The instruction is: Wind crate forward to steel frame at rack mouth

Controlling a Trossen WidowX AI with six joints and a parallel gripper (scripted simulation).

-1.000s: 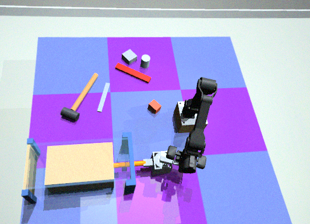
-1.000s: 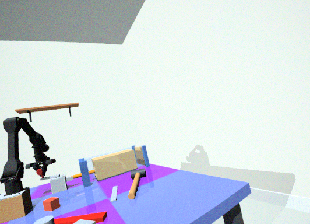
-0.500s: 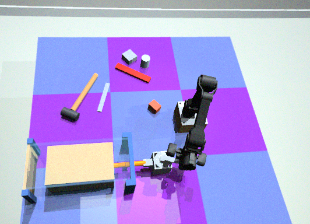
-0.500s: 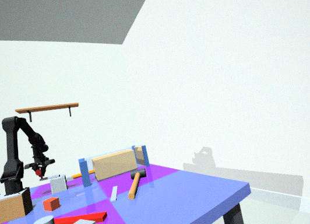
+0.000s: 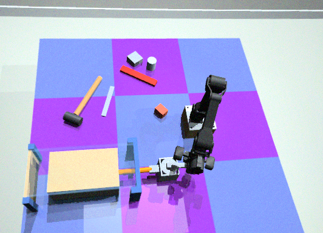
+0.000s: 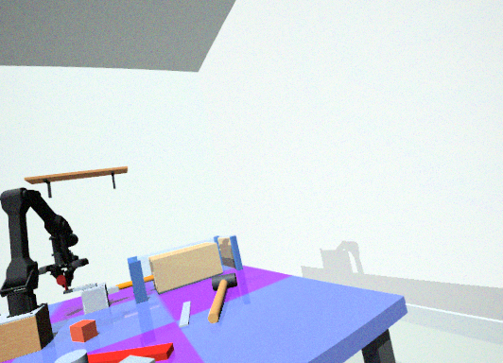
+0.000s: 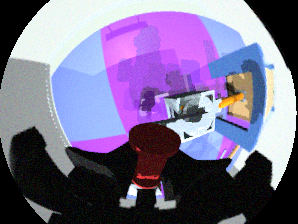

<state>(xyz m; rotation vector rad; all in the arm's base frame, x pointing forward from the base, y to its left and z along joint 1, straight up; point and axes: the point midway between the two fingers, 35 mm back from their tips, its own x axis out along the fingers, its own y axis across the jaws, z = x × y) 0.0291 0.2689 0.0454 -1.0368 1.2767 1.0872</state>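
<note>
The winch handle is 4 cm ahead of my gripper tip and 1 cm below it. Round my gripper tip: winch 8 cm ahead, 8 cm below; then grey strip 46 cm ahead, 36 cm to the right, 11 cm below; then red knob 2 cm above.
</note>
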